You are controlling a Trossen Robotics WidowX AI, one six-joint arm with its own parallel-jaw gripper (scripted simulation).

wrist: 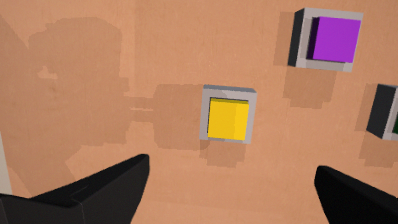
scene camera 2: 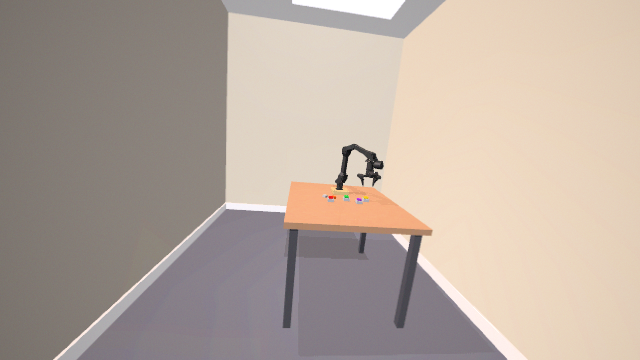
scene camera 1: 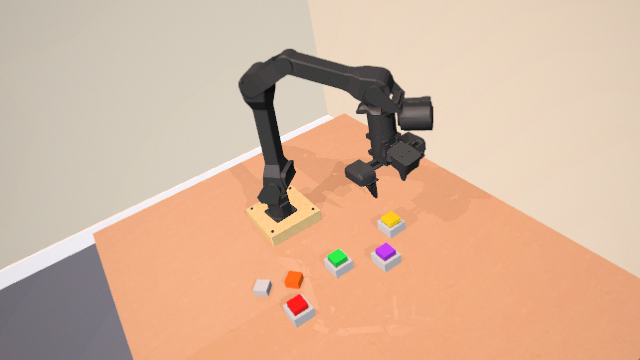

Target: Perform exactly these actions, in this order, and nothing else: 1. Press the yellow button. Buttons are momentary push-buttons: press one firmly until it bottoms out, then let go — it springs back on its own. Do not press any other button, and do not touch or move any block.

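Yellow button, seen. Purple button, seen. My gripper: open, holding nothing, visible in the wrist view too.
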